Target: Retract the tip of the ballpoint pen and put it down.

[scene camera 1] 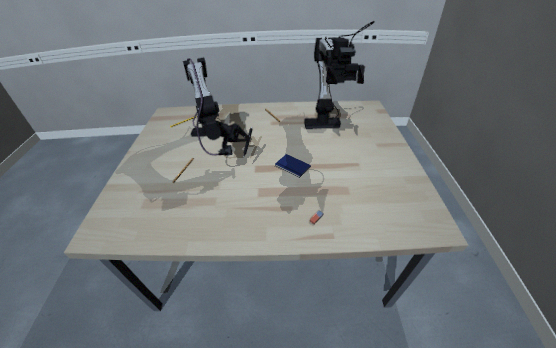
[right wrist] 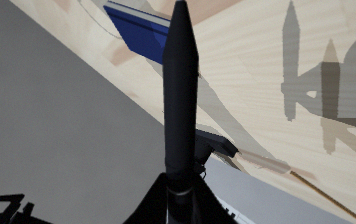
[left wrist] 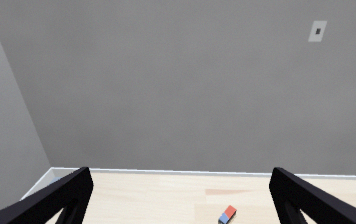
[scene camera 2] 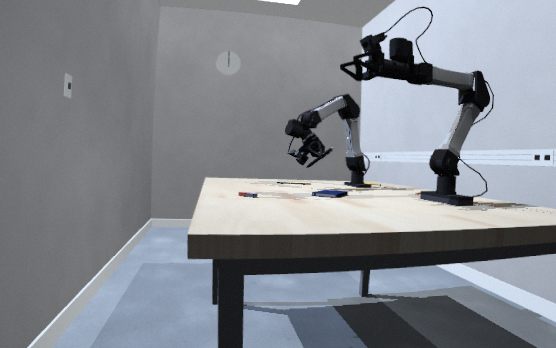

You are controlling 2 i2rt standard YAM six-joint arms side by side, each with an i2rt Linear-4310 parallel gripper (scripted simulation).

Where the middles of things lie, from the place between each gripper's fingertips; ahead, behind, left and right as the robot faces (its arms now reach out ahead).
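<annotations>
Left hand (scene camera 2: 346,62): 20 cm to the left of the blue notebook (right wrist: 146,35), 4 cm past it, 41 cm above it.
My right hand: 140 mm above the blue notebook, 190 mm to the right of it, 40 mm short of it.
</annotations>
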